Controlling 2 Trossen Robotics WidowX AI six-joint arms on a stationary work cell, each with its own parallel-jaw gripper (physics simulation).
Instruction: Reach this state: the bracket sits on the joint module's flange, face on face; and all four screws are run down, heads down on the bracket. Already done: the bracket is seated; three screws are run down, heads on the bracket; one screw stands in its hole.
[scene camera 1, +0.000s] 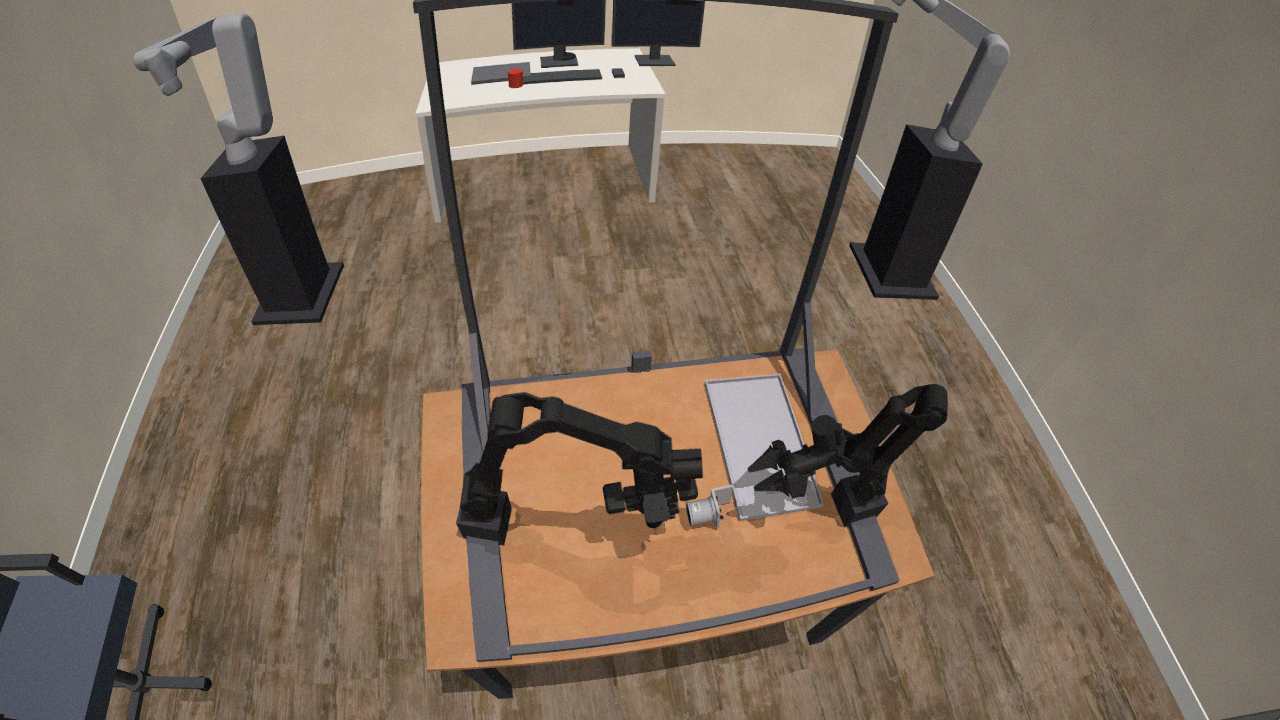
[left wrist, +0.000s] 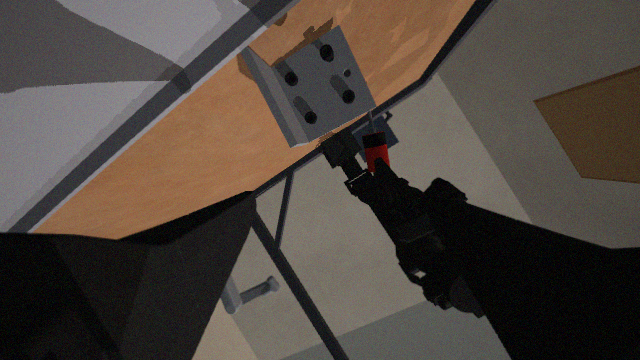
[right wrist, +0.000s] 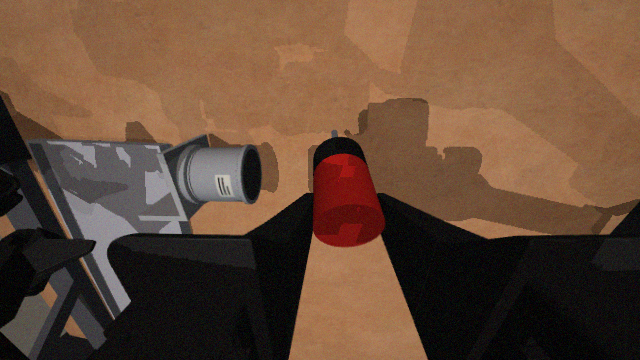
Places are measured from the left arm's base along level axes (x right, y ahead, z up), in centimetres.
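Pixels of known places: left gripper, fingertip midpoint: (scene camera 1: 750, 479) (left wrist: 341, 200) (right wrist: 48, 228); right gripper, fingertip midpoint: (left wrist: 375, 157) (right wrist: 344, 200); left arm's base, link origin: (scene camera 1: 864, 491); right arm's base, link origin: (scene camera 1: 481, 507) (left wrist: 346, 159).
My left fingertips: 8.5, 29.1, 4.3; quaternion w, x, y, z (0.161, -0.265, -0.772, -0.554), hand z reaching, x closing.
For each thing: its middle in the pictures, then the offset to it from my left fingertips, as dx, dy, dz.
- grey joint module, body centre: (right wrist: 223, 174) (scene camera 1: 702, 511) -1.6, +10.8, -8.5
- grey bracket, body centre: (left wrist: 317, 84) (right wrist: 178, 174) (scene camera 1: 723, 507) -1.8, +5.8, -7.9
- shallow light tray, body centre: (right wrist: 139, 266) (scene camera 1: 762, 442) +15.4, -10.9, -11.3
- small dark block, body centre: (scene camera 1: 641, 361) +45.6, +14.2, -9.0
The grey joint module (scene camera 1: 702, 512) (right wrist: 215, 172) lies on its side, its open round end toward the picture's left in the scene view. The grey bracket (scene camera 1: 723, 494) (left wrist: 332, 85) is on its flange end, facing my left gripper. Four black screw heads show on it in the left wrist view; I cannot tell which stands proud. My right gripper (scene camera 1: 657, 510) (right wrist: 344, 200) is shut on the red, black-collared screwdriver (left wrist: 377, 155) (right wrist: 342, 200), beside the module's open end and apart from it. My left gripper (scene camera 1: 756, 476) is open and empty, over the tray on the bracket's side.
The shallow light tray (scene camera 1: 756, 402) (left wrist: 125, 135) lies close beside the bracket, under my left arm. Dark frame posts (scene camera 1: 841, 192) rise at the table's sides. A dark rail (scene camera 1: 698, 617) runs along the table's front edge. A small dark block (scene camera 1: 640, 360) sits at the back rail.
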